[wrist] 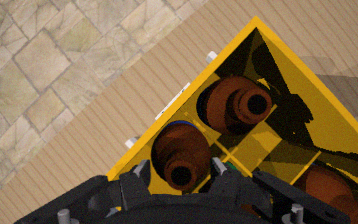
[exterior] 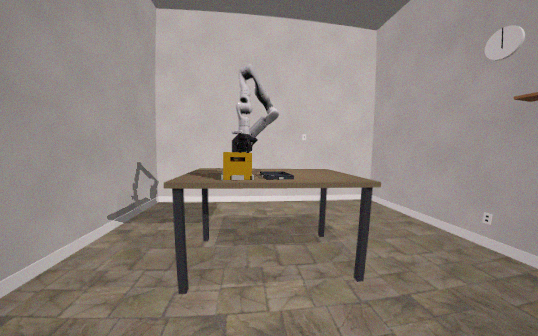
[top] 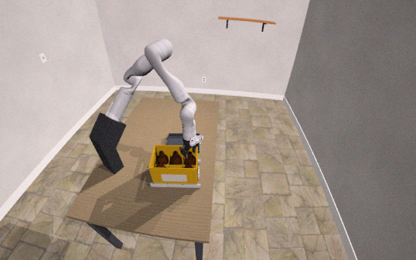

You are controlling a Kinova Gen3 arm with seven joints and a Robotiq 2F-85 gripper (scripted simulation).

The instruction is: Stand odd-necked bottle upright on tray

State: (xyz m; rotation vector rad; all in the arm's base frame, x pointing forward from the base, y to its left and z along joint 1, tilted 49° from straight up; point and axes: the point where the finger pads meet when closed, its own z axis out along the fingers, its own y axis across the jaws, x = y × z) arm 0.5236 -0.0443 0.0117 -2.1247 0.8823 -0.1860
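Right now the yellow crate is 80 mm behind my hand, 60 mm to the right of it and 70 mm below it. Also, from my hand: dark grey tray: 110 mm behind, 230 mm to the left, 140 mm below.
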